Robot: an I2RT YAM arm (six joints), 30 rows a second.
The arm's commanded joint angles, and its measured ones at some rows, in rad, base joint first. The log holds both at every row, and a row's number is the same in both.
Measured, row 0:
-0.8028 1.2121 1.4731 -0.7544 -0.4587 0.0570
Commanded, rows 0 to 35:
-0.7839 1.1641 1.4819 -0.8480 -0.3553 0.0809
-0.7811 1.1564 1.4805 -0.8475 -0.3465 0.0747
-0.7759 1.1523 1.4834 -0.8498 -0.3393 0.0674
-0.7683 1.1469 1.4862 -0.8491 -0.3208 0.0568
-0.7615 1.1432 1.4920 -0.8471 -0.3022 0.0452
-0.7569 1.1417 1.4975 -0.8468 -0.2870 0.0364
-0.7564 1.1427 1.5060 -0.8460 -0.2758 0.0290
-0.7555 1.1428 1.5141 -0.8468 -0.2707 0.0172
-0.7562 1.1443 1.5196 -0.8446 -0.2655 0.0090
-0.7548 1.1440 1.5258 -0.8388 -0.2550 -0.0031
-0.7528 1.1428 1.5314 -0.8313 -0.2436 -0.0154
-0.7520 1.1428 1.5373 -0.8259 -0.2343 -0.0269
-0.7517 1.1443 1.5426 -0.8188 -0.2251 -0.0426
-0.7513 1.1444 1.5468 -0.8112 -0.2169 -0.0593
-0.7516 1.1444 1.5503 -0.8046 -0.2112 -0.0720
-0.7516 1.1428 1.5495 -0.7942 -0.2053 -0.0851
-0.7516 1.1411 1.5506 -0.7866 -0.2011 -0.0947
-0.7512 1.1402 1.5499 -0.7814 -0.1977 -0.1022
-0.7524 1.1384 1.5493 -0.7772 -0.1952 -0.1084
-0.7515 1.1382 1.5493 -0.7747 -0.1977 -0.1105
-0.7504 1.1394 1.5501 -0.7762 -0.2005 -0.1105
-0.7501 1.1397 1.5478 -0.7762 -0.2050 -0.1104
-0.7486 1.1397 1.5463 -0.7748 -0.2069 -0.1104
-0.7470 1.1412 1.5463 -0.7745 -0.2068 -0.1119
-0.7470 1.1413 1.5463 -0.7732 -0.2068 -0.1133
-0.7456 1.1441 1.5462 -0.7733 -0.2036 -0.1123
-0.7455 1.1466 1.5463 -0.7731 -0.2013 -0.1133
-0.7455 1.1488 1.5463 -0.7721 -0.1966 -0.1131
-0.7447 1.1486 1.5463 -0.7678 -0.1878 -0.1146
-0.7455 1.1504 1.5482 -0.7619 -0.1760 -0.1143
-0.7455 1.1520 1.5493 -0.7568 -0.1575 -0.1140
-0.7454 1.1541 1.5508 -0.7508 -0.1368 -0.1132
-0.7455 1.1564 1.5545 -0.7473 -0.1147 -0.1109
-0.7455 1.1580 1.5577 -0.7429 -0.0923 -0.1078
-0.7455 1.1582 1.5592 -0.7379 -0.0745 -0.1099
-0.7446 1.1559 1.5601 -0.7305 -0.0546 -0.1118
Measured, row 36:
-0.7570 1.1702 1.5032 -0.7898 -0.1608 -0.0872
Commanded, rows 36 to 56:
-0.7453 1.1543 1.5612 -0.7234 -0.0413 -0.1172
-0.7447 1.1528 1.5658 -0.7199 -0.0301 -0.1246
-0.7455 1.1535 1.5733 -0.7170 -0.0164 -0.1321
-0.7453 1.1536 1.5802 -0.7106 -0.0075 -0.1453
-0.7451 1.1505 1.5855 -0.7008 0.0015 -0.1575
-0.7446 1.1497 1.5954 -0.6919 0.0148 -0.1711
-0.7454 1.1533 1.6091 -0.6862 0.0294 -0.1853
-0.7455 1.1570 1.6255 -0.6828 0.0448 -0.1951
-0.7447 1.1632 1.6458 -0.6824 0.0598 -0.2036
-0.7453 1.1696 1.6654 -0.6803 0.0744 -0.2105
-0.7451 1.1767 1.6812 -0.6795 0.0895 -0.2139
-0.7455 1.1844 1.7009 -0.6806 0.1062 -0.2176
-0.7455 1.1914 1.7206 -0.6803 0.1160 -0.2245
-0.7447 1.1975 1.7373 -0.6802 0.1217 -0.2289
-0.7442 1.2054 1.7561 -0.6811 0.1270 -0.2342
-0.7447 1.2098 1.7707 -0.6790 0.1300 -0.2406
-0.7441 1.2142 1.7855 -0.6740 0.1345 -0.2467
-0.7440 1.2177 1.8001 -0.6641 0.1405 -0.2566
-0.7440 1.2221 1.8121 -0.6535 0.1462 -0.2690
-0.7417 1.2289 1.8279 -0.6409 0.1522 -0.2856
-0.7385 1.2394 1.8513 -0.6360 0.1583 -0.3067
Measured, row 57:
-0.7464 1.2263 1.7802 -0.7376 0.0971 -0.2127
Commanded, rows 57 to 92:
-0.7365 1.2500 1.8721 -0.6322 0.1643 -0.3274
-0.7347 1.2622 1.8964 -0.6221 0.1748 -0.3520
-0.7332 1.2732 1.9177 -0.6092 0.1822 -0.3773
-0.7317 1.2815 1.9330 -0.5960 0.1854 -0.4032
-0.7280 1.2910 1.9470 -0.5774 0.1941 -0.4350
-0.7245 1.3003 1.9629 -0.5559 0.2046 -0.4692
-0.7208 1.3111 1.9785 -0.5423 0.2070 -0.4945
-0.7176 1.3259 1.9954 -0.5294 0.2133 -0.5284
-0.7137 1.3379 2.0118 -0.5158 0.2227 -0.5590
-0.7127 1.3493 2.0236 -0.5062 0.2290 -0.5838
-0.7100 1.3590 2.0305 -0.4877 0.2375 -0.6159
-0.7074 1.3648 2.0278 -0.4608 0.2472 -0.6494
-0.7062 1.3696 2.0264 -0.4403 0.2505 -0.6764
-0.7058 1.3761 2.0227 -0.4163 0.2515 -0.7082
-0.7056 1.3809 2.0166 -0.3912 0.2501 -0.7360
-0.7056 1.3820 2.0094 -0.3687 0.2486 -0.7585
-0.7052 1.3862 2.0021 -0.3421 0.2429 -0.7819
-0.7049 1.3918 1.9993 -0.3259 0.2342 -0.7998
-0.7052 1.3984 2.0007 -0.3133 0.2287 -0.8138
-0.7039 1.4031 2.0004 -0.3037 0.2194 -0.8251
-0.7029 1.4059 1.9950 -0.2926 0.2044 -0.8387
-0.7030 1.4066 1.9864 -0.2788 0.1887 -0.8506
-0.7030 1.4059 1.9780 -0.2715 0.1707 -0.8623
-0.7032 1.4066 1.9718 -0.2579 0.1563 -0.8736
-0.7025 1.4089 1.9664 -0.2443 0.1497 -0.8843
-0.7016 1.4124 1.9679 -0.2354 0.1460 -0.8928
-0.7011 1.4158 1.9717 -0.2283 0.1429 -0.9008
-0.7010 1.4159 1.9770 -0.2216 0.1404 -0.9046
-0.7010 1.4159 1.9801 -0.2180 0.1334 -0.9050
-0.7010 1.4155 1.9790 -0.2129 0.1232 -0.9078
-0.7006 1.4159 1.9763 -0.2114 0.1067 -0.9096
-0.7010 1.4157 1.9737 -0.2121 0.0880 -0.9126
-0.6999 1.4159 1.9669 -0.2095 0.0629 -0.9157
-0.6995 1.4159 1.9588 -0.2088 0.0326 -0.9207
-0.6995 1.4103 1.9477 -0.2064 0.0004 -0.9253
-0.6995 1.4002 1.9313 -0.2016 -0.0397 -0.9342
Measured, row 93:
-0.7074 1.4254 1.9396 -0.3035 0.0811 -0.8680
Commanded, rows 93 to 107:
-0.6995 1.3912 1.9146 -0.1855 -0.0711 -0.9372
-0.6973 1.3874 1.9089 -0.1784 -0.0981 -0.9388
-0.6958 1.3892 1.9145 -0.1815 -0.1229 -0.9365
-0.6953 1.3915 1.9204 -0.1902 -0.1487 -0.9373
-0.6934 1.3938 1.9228 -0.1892 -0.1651 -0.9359
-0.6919 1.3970 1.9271 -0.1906 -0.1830 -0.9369
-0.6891 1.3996 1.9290 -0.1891 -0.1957 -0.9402
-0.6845 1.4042 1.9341 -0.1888 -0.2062 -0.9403
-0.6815 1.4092 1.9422 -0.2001 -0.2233 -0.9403
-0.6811 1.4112 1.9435 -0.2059 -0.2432 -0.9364
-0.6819 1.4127 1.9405 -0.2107 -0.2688 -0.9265
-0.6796 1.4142 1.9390 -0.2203 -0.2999 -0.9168
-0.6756 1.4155 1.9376 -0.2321 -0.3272 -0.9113
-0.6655 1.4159 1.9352 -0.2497 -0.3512 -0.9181
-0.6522 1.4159 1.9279 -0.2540 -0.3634 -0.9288
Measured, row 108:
-0.6823 1.4296 1.8957 -0.3244 -0.2424 -0.8879
